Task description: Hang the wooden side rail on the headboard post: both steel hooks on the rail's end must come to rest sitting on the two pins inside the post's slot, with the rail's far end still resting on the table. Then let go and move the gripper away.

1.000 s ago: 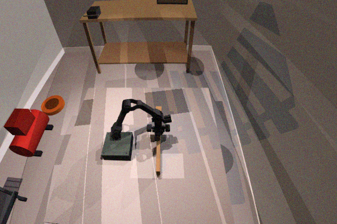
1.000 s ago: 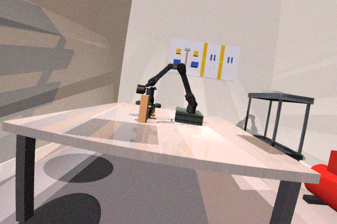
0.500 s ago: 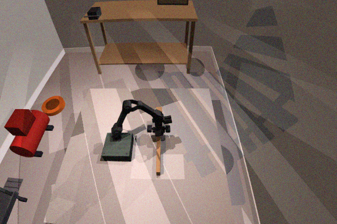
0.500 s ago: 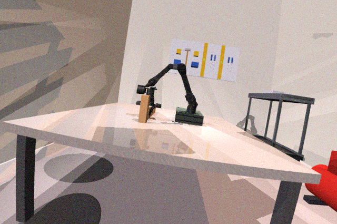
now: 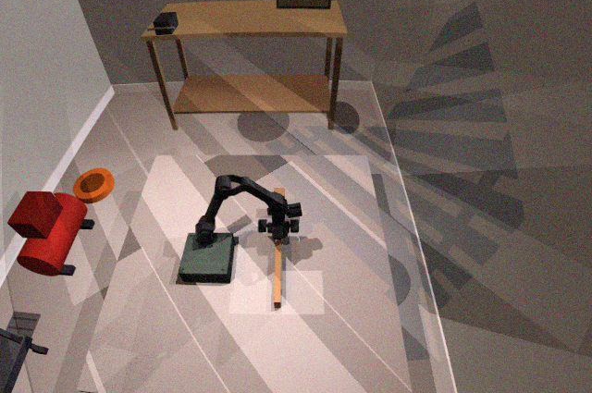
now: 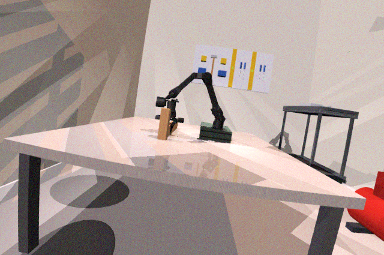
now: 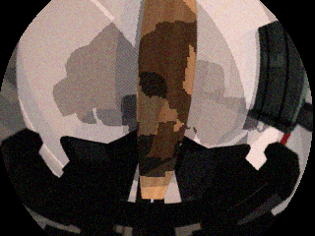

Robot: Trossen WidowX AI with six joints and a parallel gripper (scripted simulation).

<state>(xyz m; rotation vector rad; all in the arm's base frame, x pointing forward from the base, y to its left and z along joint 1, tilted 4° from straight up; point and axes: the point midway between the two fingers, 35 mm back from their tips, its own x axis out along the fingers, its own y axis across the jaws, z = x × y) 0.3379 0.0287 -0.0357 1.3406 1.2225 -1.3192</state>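
The wooden headboard post lies 2 cm ahead of my gripper tip, 14 cm to the left of it and 6 cm above it.
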